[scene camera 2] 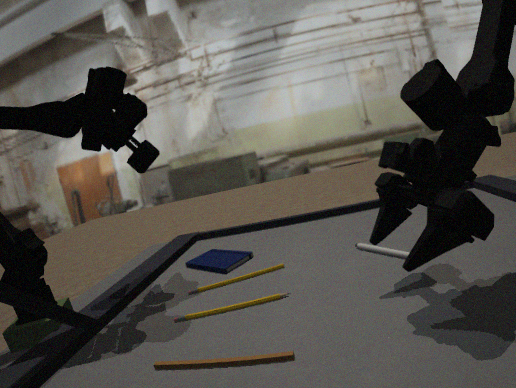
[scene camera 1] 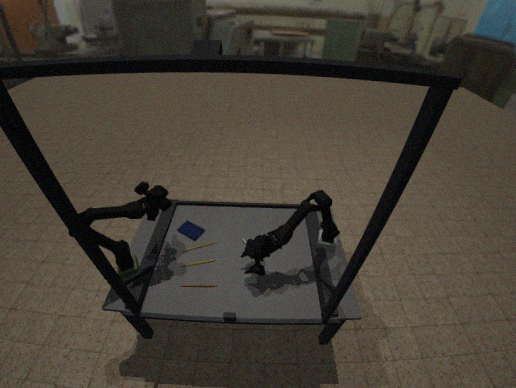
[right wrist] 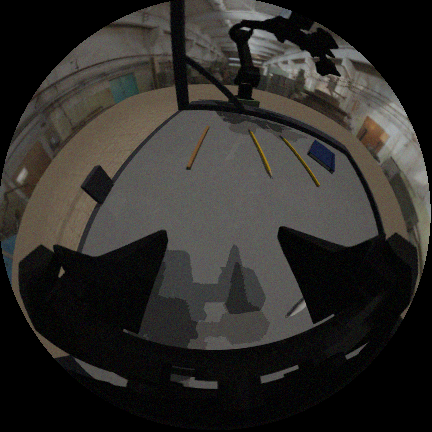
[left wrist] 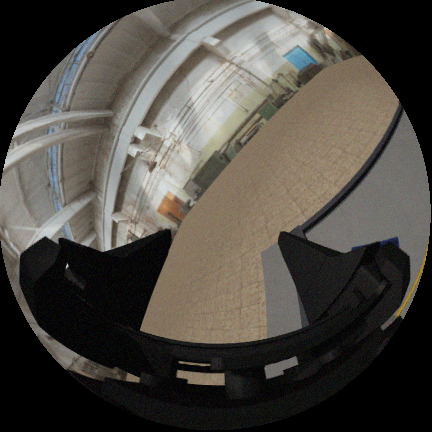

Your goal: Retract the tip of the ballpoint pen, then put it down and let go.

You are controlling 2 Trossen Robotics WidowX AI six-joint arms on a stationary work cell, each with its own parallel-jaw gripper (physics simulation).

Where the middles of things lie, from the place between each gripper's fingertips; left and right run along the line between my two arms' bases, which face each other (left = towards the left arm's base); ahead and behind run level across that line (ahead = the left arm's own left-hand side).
Now: the green base (scene camera 2: 27,335) 300 mm below my left hand, 260 mm behind it and 180 mm to the left of it.
My right hand is 59 cm to the right of the green base, 10 cm short of it and 5 cm above it.
